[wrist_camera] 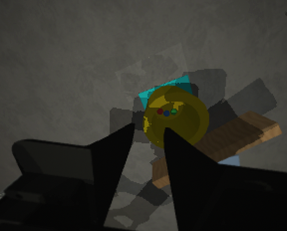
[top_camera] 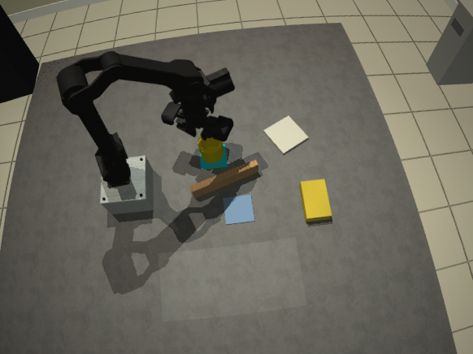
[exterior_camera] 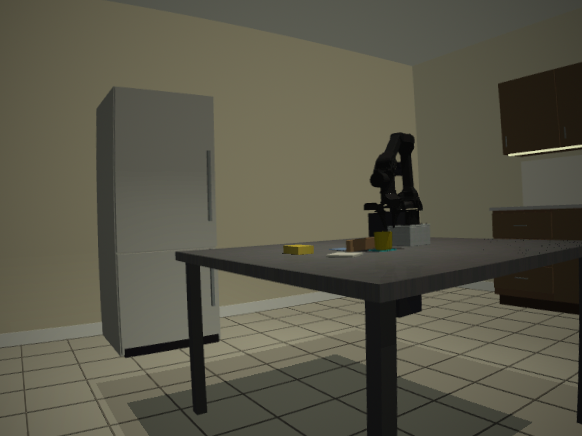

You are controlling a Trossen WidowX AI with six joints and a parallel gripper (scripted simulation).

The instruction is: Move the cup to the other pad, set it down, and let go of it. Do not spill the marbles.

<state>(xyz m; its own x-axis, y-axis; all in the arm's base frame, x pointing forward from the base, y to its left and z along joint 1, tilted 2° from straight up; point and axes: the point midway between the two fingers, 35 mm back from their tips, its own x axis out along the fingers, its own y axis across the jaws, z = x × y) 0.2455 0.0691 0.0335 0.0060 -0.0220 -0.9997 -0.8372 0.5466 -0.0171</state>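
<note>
Now: the yellow cup 50 mm below my gripper tip, 20 mm ahead of it and 10 mm to the right of it. Also, from my gripper tip: teal pad 90 mm below, 30 mm ahead, 20 mm to the right; then wooden bar 110 mm to the right, 70 mm below, 40 mm ahead; then marble 70 mm below, 10 mm to the right, 10 mm ahead.
</note>
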